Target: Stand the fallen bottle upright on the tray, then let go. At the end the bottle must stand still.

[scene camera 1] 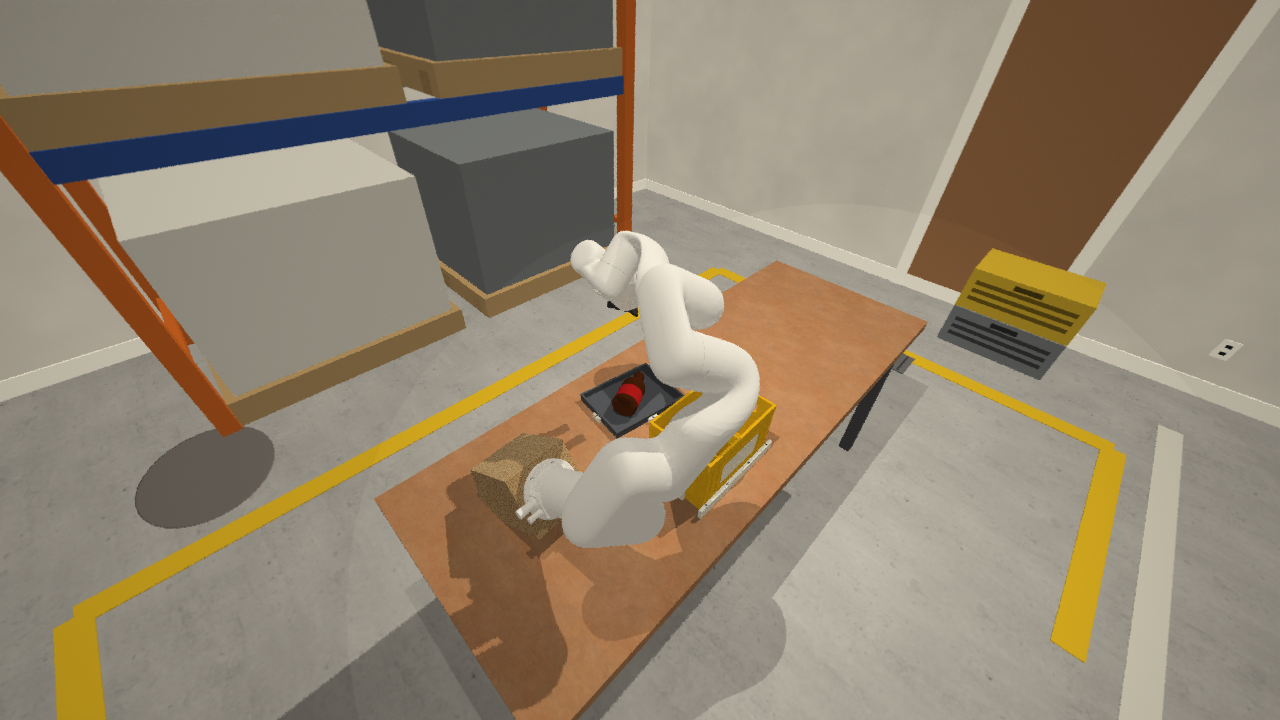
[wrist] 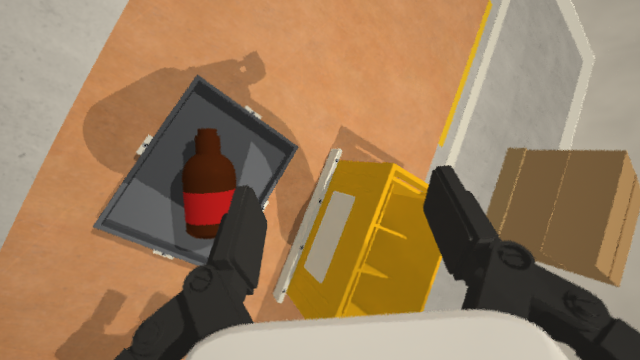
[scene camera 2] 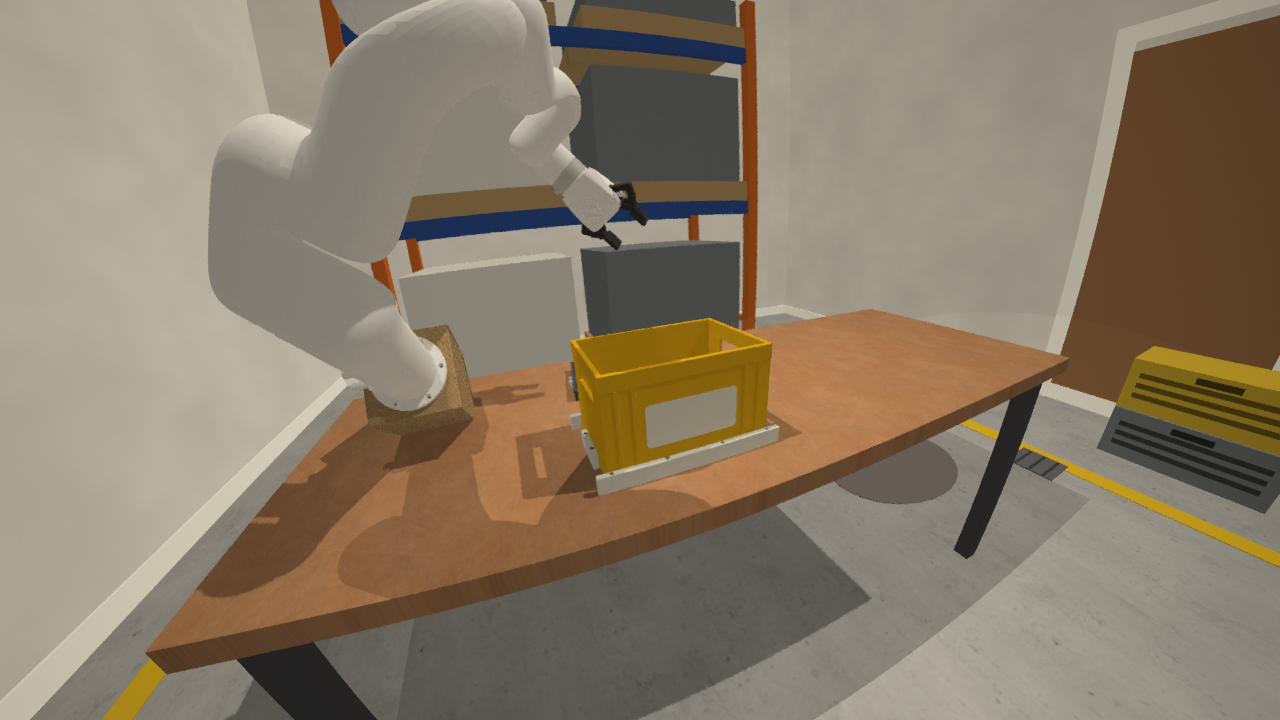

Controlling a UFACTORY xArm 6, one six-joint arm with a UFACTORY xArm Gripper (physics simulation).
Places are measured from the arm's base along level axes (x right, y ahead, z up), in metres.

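Pixels of known places: gripper, fingertip midpoint: (wrist: pixel 342 195) (scene camera 2: pixel 632 234); arm's base, link origin: (scene camera 1: pixel 550 488) (scene camera 2: pixel 408 373).
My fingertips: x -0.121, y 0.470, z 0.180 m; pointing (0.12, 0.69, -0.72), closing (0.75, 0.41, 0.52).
Observation:
For each thing: its top centre in the pictures, then the offset to it from my fingertips.
- dark brown bottle with a red label, top centre: (wrist: pixel 212 184) (scene camera 1: pixel 632 381) dy -0.037, dx -0.029, dz -0.260 m
- dark grey tray, top centre: (wrist: pixel 210 180) (scene camera 1: pixel 632 394) dy -0.037, dx -0.027, dz -0.313 m
- yellow crate with dividers, top centre: (scene camera 2: pixel 665 341) (wrist: pixel 402 265) (scene camera 1: pixel 714 413) dy -0.066, dx +0.266, dz -0.163 m
The dark brown bottle with a red label (scene camera 1: pixel 629 394) (wrist: pixel 207 208) lies on its side in the dark grey tray (scene camera 1: pixel 597 413) (wrist: pixel 150 200). In the wrist view its neck points to the top of the picture and its base is near the tray's lower edge. The left finger overlaps the label's edge in that view. My gripper (scene camera 2: pixel 629 232) (wrist: pixel 342 195) is open and empty, well above the table, tilted downward. In scene camera 1 its fingers are mostly hidden behind the arm. The bottle does not show in scene camera 2, where the crate hides most of the tray.
A yellow crate with dividers (scene camera 1: pixel 729 456) (scene camera 2: pixel 675 402) (wrist: pixel 335 240) stands beside the tray, with white strips at its base. The arm's base is mounted on a speckled brown block (scene camera 1: pixel 510 465) (scene camera 2: pixel 452 376). A cardboard box (wrist: pixel 565 215) shows at the right of the wrist view.

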